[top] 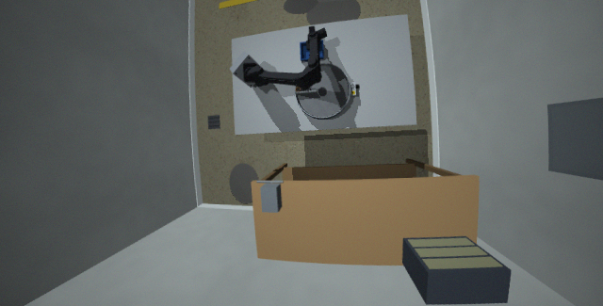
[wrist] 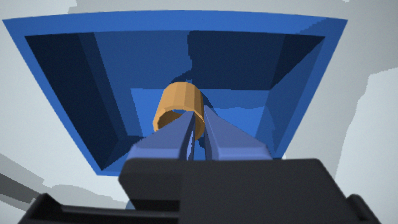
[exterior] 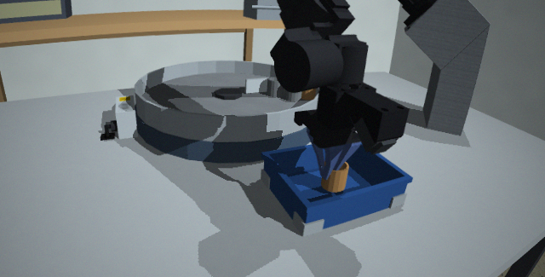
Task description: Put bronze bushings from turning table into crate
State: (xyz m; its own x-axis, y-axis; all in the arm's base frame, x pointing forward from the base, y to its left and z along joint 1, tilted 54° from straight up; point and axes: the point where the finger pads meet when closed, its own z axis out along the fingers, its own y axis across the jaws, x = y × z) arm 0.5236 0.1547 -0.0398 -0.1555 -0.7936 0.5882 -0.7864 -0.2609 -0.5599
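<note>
The crate lies 20 mm below my hand and 20 mm behind it. From my hand the other things lie so: turning table 350 mm to the right, 20 mm behind, 10 mm above.
</note>
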